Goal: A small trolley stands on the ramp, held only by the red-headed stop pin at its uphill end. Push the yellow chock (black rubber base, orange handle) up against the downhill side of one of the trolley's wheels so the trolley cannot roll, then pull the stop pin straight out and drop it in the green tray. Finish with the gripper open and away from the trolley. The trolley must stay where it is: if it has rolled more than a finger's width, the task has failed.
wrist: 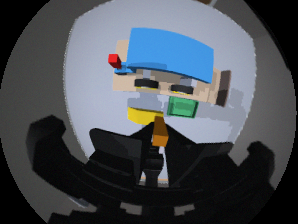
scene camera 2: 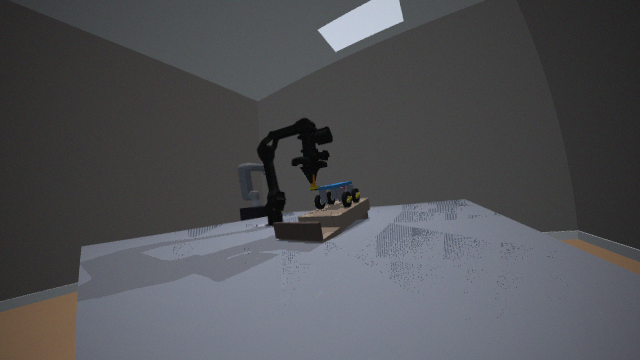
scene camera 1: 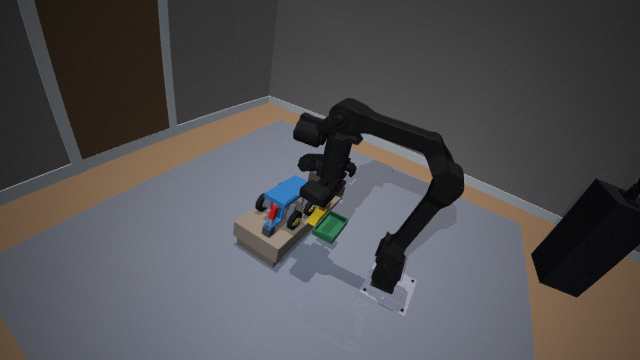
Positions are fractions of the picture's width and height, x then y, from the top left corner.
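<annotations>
I can see a blue trolley in scene camera 1 (0.44, 0.54) and in scene camera 2 (0.54, 0.55), and the trolley is there for me in the wrist view (0.51, 0.22) as well.
</annotations>
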